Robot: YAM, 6 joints.
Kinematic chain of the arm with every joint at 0, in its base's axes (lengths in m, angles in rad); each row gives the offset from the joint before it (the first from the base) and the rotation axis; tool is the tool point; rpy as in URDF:
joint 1: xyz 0 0 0.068 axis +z
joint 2: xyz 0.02 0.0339 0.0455 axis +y
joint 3: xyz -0.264 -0.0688 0 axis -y
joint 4: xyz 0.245 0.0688 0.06 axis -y
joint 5: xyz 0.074 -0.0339 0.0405 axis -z
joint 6: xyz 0.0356 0 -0.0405 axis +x
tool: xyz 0 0 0 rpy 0 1.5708 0
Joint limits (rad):
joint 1: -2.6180..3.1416
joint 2: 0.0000..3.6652
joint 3: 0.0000..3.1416
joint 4: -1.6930..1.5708
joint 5: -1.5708..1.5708
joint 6: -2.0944..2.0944
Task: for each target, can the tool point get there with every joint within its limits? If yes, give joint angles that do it. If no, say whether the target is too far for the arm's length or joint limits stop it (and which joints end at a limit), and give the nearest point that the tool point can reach.
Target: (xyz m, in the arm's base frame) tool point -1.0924 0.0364 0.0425
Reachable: no: too far | nearest point -0.6441 0.0215 0.0722 | short by 0.450 m
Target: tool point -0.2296 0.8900 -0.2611
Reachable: no: too far | nearest point -0.1493 0.5788 -0.1272 | short by 0.348 m
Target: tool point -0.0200 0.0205 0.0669
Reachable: yes | joints 1.7216 2.6646 0.2852 -1.2003 -0.4880 -1.2590
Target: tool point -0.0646 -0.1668 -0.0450
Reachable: yes | joints -1.9618 2.6782 0.9822 -1.2059 -0.1068 1.1248
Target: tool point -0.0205 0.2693 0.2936
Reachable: yes | joints 1.6059 1.2470 1.0078 -0.4728 -0.3140 0.9709
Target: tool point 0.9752 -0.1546 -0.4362
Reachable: no: too far | nearest point 0.5572 -0.0883 -0.1957 | short by 0.487 m
